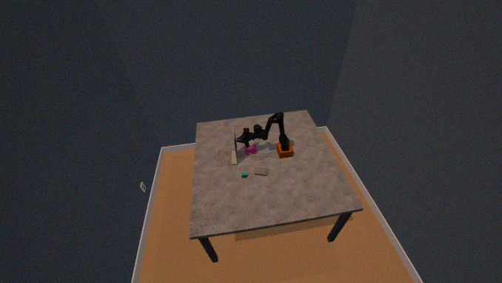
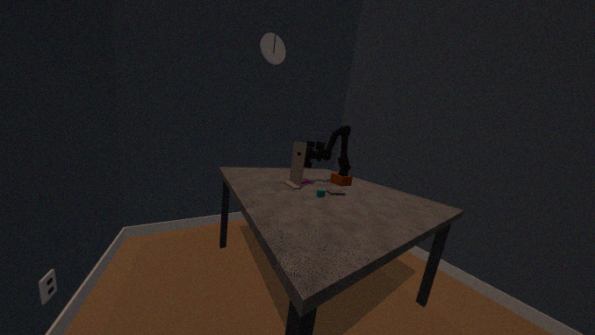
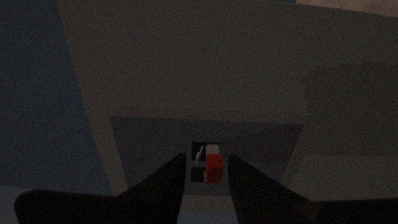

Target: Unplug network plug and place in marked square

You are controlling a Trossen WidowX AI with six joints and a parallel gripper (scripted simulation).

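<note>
The network plug is 10 mm ahead of my gripper tip. Also, from my gripper tip: upright panel 30 mm ahead, 10 mm to the left, 90 mm below; then teal cube 50 mm behind, 220 mm to the left, 200 mm below; then magenta marked square 110 mm behind, 100 mm to the right, 220 mm below.
</note>
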